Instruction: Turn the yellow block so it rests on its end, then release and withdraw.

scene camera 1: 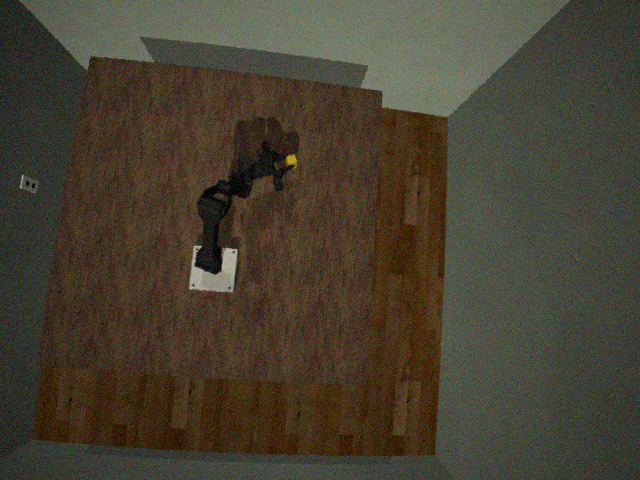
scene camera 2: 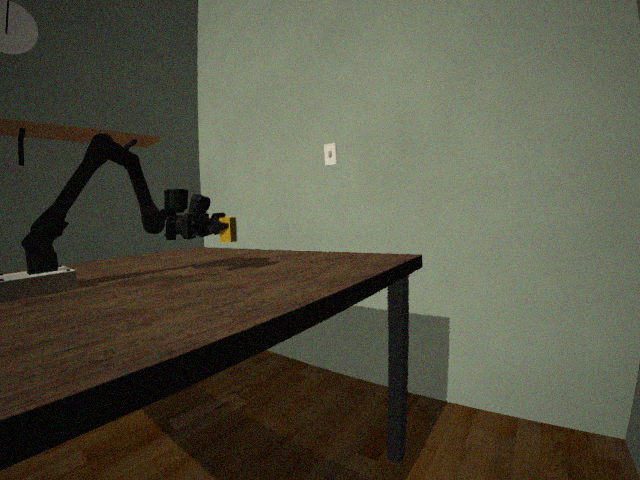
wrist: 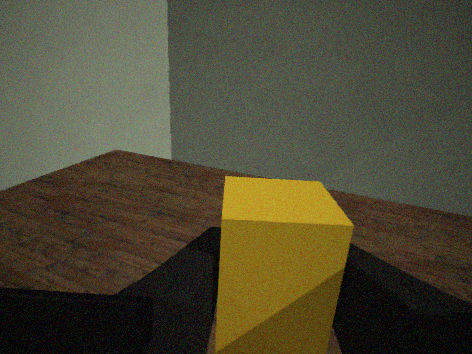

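The yellow block [scene camera 1: 291, 160] [scene camera 2: 227, 229] [wrist: 282, 270] is held upright, its long side vertical, in the air above the table. In the scene camera 2 view a gap shows between its lower end and the table top. My gripper [scene camera 1: 287, 164] [scene camera 2: 223, 227] [wrist: 268, 241] is shut on the block and reaches out nearly level, with one dark finger on each side of it in the wrist view. The block's lower end is cut off by the frame's edge in the wrist view.
The brown wooden table [scene camera 1: 310, 284] [scene camera 2: 129, 320] [wrist: 100, 215] lies under the arm, with the arm's shadow on it. The arm's white base plate [scene camera 1: 225, 279] [scene camera 2: 66, 269] is on the table. Walls stand behind the table's far edges.
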